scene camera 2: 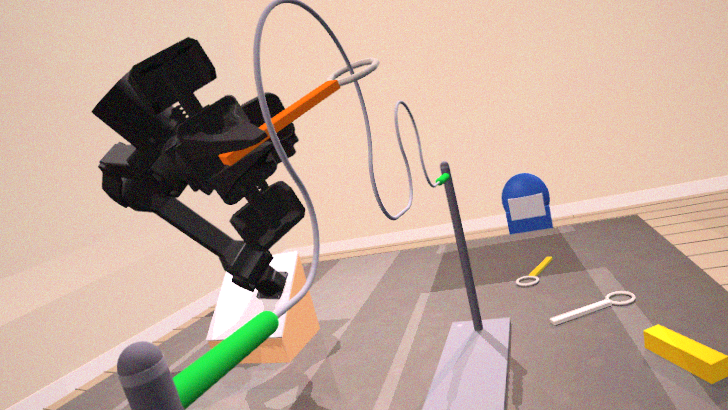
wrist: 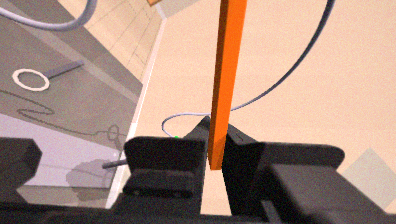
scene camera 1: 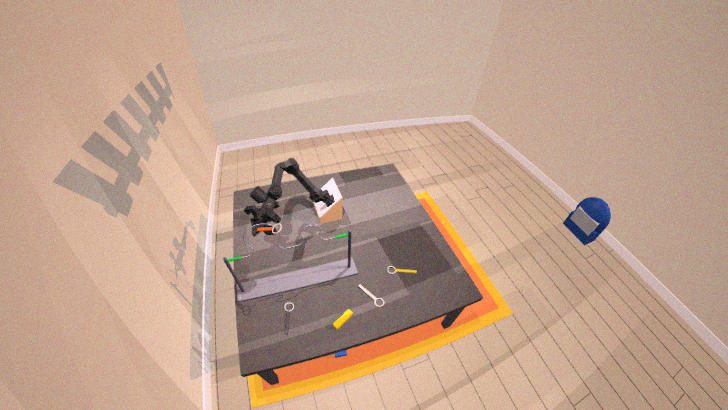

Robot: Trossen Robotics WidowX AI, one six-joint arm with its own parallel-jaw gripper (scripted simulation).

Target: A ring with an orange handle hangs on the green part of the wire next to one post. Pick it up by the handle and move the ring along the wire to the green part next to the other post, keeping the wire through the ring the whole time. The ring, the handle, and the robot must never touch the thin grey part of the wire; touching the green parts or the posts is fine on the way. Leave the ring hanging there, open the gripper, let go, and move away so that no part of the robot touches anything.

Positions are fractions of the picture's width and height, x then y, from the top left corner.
Labels:
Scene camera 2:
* my gripper: 0.36,0.35
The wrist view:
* my gripper: 0.53,0.54

